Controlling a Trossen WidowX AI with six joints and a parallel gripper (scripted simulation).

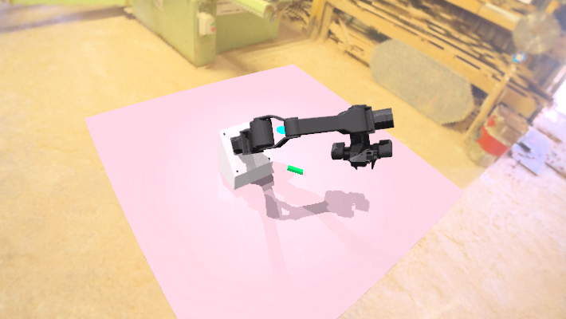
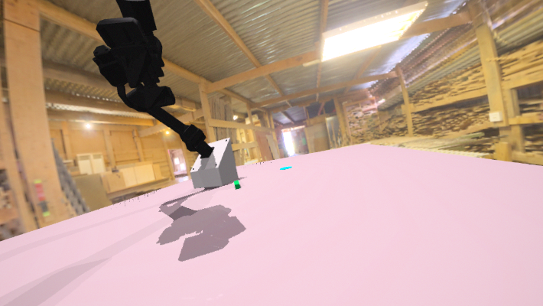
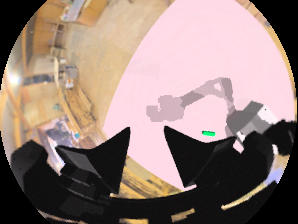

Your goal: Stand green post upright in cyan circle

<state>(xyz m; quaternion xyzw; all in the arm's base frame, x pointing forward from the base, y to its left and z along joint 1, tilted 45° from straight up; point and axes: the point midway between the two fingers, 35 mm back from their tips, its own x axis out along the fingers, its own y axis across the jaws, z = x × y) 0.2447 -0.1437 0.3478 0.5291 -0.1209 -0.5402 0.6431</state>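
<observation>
The green post lies 260 mm to the left of my gripper tip, 240 mm below it and 40 mm behind it. The rest, counted from my gripper tip: cyan circle 510 mm to the left, 250 mm below, 50 mm ahead.
</observation>
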